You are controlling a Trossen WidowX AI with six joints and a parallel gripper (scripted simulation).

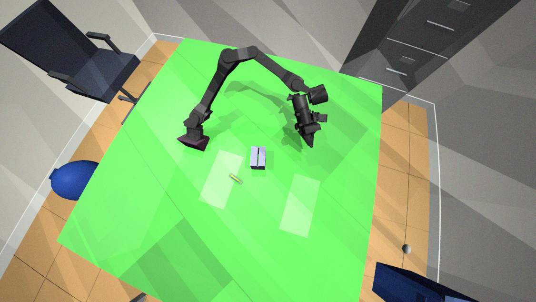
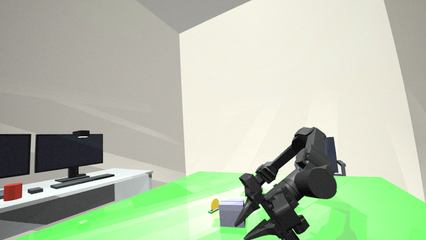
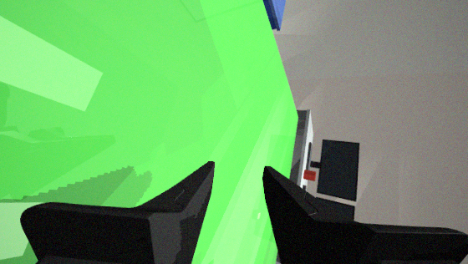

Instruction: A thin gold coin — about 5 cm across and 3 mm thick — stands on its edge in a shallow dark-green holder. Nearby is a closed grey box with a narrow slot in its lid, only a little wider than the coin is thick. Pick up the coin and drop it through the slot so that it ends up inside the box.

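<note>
My gripper tip is now 26 cm past the thin gold coin, 21 cm to the left of it and 6 cm above it.
</note>
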